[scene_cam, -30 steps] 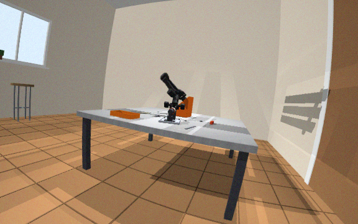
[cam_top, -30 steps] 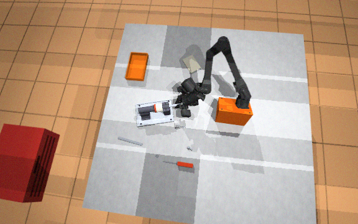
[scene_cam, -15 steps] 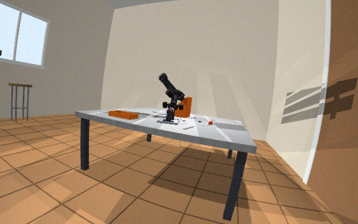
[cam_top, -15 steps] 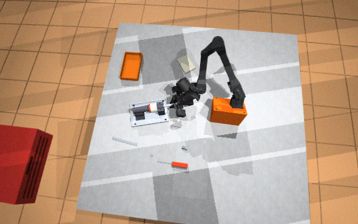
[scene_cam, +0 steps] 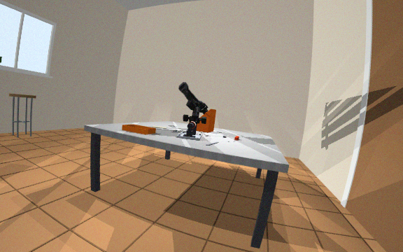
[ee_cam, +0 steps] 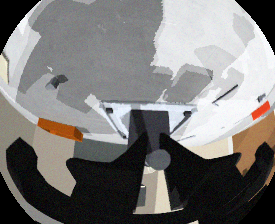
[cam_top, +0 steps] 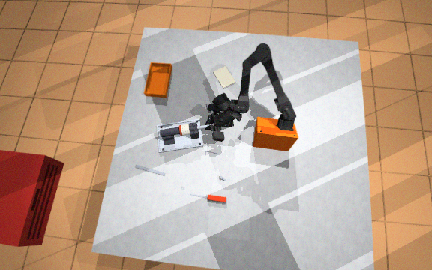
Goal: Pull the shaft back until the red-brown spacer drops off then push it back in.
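Right now the shaft is 4 cm ahead of my gripper tip, 1 cm to the left of it and 2 cm above it. The rest, counted from my gripper tip: grey bar 28 cm ahead, 20 cm to the left, 5 cm below; then red-brown spacer 12 cm ahead, 2 cm to the left, 2 cm above; then cream pad 10 cm behind, 33 cm to the right, 5 cm below.
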